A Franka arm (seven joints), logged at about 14 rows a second.
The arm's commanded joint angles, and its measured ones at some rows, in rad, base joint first. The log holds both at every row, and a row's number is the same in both.
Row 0, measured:
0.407 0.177 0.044 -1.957 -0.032 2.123 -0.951
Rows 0 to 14, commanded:
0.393 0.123 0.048 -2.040 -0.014 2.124 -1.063
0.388 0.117 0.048 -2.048 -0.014 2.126 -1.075
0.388 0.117 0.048 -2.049 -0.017 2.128 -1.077
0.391 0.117 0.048 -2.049 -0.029 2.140 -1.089
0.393 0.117 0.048 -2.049 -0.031 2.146 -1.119
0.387 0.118 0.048 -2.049 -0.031 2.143 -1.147
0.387 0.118 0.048 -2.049 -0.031 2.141 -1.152
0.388 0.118 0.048 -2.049 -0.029 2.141 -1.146
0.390 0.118 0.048 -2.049 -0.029 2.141 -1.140
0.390 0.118 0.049 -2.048 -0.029 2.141 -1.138
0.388 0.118 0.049 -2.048 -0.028 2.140 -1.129
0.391 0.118 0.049 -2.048 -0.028 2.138 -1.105
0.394 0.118 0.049 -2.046 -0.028 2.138 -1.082
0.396 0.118 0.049 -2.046 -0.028 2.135 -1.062
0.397 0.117 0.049 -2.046 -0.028 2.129 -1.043
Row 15, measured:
0.400 0.142 0.043 -2.019 -0.032 2.128 -1.085
